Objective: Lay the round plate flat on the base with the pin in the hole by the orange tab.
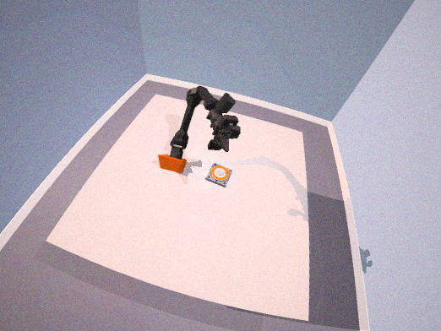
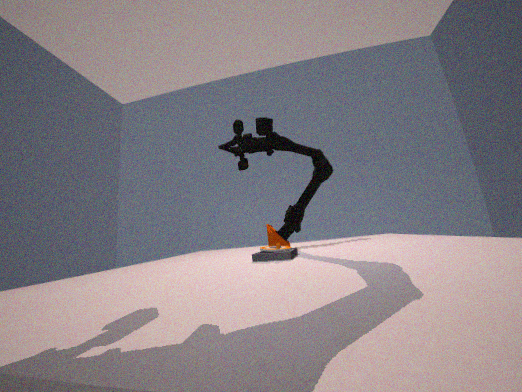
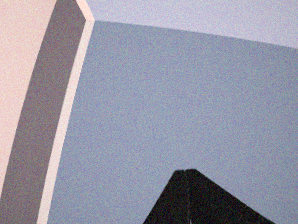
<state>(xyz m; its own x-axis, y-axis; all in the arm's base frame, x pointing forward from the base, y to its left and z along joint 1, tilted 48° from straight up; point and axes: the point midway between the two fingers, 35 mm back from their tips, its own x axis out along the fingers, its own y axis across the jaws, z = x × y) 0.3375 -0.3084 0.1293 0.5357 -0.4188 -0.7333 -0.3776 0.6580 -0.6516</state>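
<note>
My gripper tip is now 1 cm past the round orange plate, 18 cm to the right of it and 38 cm above it. From my gripper tip the other things lie so: grey square base: 3 cm behind, 17 cm to the left, 40 cm below.
</note>
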